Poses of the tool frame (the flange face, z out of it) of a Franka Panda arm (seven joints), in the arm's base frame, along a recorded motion.
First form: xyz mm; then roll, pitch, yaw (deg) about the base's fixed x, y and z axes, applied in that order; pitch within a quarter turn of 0, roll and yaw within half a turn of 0.
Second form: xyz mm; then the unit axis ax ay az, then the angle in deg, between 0 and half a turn. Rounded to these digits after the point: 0 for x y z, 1 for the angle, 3 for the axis.
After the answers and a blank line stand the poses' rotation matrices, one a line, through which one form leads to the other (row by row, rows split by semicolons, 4 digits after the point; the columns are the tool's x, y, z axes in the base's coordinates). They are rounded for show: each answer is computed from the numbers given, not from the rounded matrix.
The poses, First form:
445, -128, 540, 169.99, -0.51, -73.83
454, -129, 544, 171.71, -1.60, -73.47
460, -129, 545, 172.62, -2.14, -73.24
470, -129, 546, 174.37, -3.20, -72.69
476, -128, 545, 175.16, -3.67, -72.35
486, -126, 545, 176.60, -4.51, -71.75
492, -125, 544, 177.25, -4.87, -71.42
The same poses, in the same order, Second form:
445, -128, 540, 0.798, -0.600, -0.049, 171.7
454, -129, 544, 0.800, -0.599, -0.032, 172.4
460, -129, 545, 0.802, -0.597, -0.023, 172.8
470, -129, 546, 0.805, -0.594, -0.007, 173.6
476, -128, 545, 0.806, -0.591, 0.001, 173.9
486, -126, 545, 0.810, -0.587, 0.015, 174.6
492, -125, 544, 0.811, -0.584, 0.021, 174.9

0.2785 -0.9463 -0.1645; -0.9604 -0.2728 -0.0568; 0.0089 0.1738 -0.9847
0.2844 -0.9498 -0.1304; -0.9583 -0.2777 -0.0675; 0.0279 0.1441 -0.9892
0.2882 -0.9510 -0.1123; -0.9569 -0.2814 -0.0725; 0.0373 0.1284 -0.9910
0.2971 -0.9517 -0.0771; -0.9532 -0.2909 -0.0822; 0.0558 0.0980 -0.9936
0.3026 -0.9512 -0.0611; -0.9510 -0.2970 -0.0864; 0.0640 0.0842 -0.9944
0.3122 -0.9495 -0.0317; -0.9468 -0.3082 -0.0931; 0.0786 0.0591 -0.9951
0.3175 -0.9481 -0.0185; -0.9445 -0.3144 -0.0957; 0.0849 0.0478 -0.9952

